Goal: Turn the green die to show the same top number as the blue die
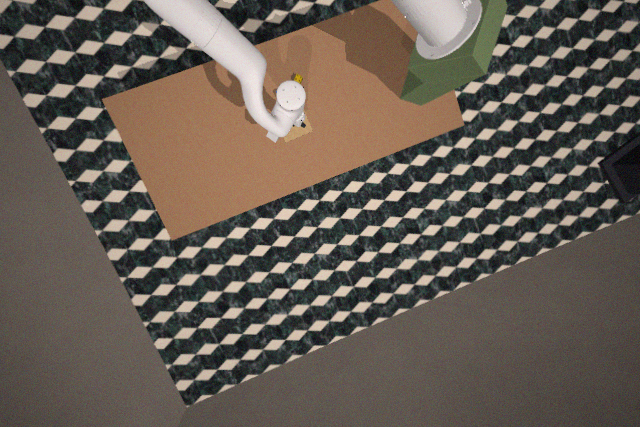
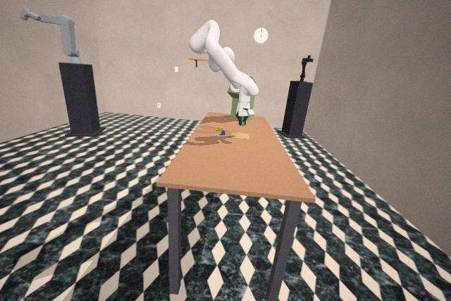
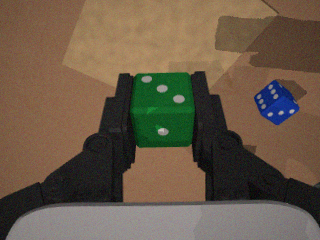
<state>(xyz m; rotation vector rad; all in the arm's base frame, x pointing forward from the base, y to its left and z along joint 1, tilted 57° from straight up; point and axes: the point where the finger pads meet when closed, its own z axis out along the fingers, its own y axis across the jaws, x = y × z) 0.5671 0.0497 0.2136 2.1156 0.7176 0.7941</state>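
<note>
The green die is 1 cm below my hand. From my hand the other things lie so: tan mat: 11 cm below, 1 cm behind; blue die: 14 cm to the right, 10 cm below, 4 cm behind; yellow die: 14 cm to the right, 14 cm behind, 10 cm below.
</note>
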